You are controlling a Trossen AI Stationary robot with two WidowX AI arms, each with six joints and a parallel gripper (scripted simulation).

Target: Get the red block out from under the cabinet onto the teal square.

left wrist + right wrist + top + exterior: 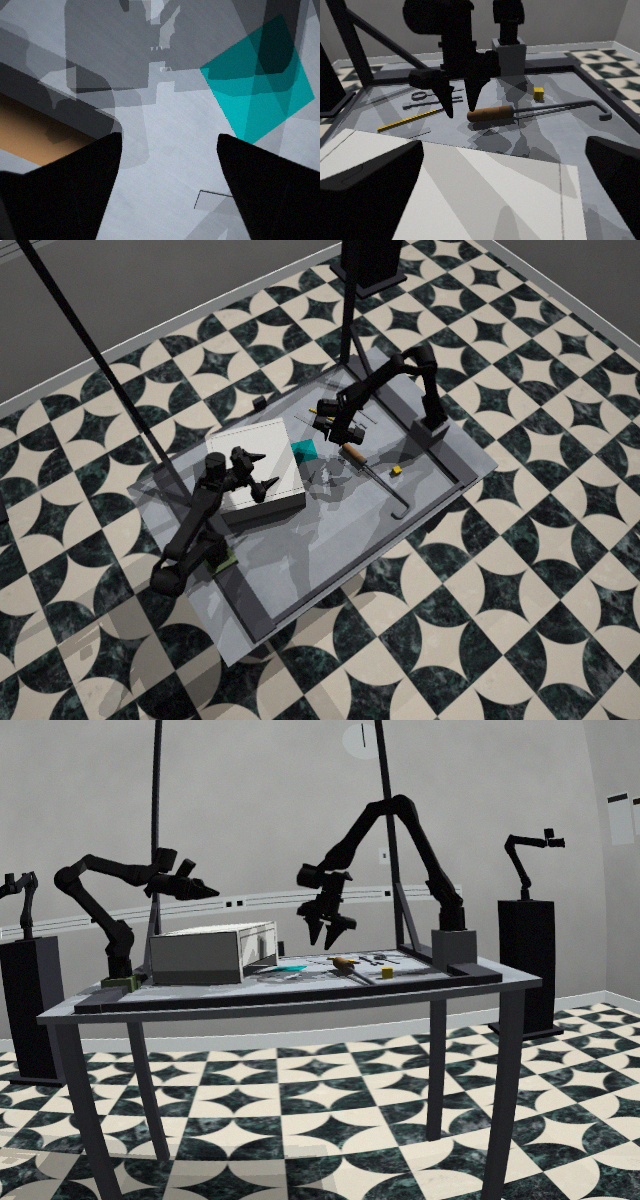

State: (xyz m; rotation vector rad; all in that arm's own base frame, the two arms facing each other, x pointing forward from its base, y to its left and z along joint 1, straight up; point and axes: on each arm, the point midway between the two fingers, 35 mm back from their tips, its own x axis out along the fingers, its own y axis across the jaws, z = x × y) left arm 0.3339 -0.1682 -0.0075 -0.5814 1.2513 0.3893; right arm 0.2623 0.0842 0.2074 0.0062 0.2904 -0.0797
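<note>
Now: left hand 210 mm short of the small yellow cube, 150 mm to the right of it and 80 mm above it. From my left hand the other things lie so: yellow pencil: 140 mm behind, 90 mm below, 60 mm to the left; then wooden-handled tool: 190 mm ahead, 80 mm below, 40 mm to the left; then teal square: 100 mm to the right, 100 mm below, 60 mm behind.
</note>
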